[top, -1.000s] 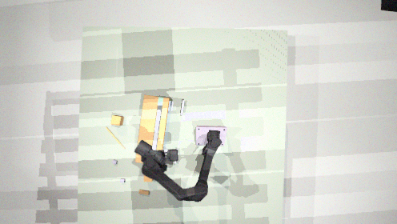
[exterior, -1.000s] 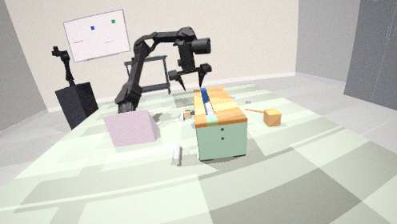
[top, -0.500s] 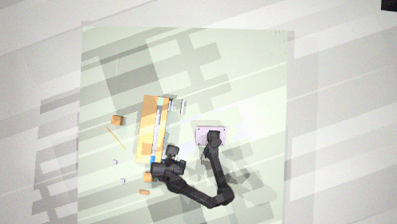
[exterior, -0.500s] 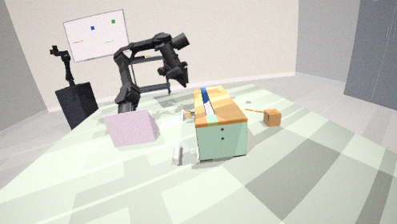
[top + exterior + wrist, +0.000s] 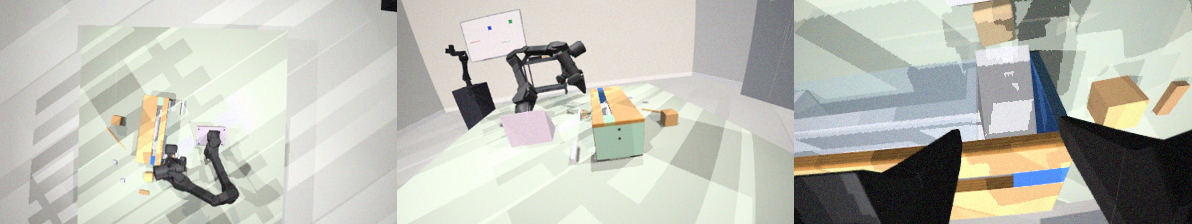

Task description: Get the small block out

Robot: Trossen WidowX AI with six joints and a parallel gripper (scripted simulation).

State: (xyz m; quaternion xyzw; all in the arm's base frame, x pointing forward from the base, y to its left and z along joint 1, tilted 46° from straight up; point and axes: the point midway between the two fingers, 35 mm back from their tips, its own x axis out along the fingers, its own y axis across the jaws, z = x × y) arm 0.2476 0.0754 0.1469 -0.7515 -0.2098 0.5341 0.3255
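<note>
My gripper tip is now 12 cm above the tan block and 2 cm past it. From my gripper tip the other things lie so: box: 15 cm to the right, 7 cm below, 5 cm ahead; orange piece: 26 cm to the left, 14 cm ahead, 13 cm below; thin stick: 35 cm ahead, 13 cm below, 6 cm to the right.
</note>
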